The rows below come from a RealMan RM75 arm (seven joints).
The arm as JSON. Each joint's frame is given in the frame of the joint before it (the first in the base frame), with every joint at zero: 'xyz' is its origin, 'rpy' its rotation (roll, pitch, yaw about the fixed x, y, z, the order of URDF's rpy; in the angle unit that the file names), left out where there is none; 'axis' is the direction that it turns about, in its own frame. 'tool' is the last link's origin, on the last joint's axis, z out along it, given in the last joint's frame.
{
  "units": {
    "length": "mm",
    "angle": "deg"
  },
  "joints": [
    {
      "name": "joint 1",
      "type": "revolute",
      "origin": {
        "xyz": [
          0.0,
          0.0,
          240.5
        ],
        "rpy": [
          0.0,
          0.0,
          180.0
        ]
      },
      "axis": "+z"
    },
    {
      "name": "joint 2",
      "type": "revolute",
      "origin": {
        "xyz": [
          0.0,
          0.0,
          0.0
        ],
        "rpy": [
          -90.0,
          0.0,
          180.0
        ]
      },
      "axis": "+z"
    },
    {
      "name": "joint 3",
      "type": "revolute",
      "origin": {
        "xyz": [
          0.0,
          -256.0,
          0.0
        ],
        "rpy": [
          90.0,
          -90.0,
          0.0
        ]
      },
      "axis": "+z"
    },
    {
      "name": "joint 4",
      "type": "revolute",
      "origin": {
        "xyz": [
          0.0,
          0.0,
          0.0
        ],
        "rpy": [
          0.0,
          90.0,
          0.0
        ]
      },
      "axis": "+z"
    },
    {
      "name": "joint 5",
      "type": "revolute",
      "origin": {
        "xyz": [
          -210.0,
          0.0,
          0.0
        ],
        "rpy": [
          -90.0,
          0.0,
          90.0
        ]
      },
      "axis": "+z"
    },
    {
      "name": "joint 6",
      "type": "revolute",
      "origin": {
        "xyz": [
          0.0,
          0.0,
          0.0
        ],
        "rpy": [
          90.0,
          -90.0,
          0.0
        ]
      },
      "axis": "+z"
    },
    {
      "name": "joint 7",
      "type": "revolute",
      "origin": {
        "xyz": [
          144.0,
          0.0,
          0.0
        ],
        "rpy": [
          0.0,
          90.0,
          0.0
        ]
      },
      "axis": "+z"
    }
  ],
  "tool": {
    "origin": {
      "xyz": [
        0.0,
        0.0,
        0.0
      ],
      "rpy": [
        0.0,
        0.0,
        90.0
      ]
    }
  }
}
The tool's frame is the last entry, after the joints.
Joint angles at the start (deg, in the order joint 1, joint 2, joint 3, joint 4, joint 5, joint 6, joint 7):
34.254 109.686 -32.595 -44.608 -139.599 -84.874 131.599
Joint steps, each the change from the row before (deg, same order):
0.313 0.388 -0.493 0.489 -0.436 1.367 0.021
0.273 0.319 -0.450 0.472 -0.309 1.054 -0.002
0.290 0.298 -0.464 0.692 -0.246 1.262 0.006
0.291 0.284 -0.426 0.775 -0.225 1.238 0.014
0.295 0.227 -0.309 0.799 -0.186 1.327 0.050
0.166 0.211 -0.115 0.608 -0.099 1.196 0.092
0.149 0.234 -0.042 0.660 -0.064 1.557 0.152
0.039 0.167 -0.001 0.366 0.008 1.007 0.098
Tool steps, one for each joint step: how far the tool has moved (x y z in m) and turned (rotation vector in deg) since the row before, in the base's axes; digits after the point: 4 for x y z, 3 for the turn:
0.0001 0.0023 -0.0047 0.051 -0.668 -0.098
-0.0002 0.0017 -0.0043 -0.074 -0.475 -0.030
0.0001 0.0018 -0.0047 -0.002 -0.432 -0.123
0.0002 0.0016 -0.0049 -0.030 -0.357 -0.168
0.0005 0.0019 -0.0042 0.174 -0.337 -0.242
0.0009 0.0014 -0.0031 0.386 -0.203 -0.340
0.0014 0.0019 -0.0029 0.725 -0.251 -0.492
0.0011 0.0010 -0.0017 0.542 -0.131 -0.343

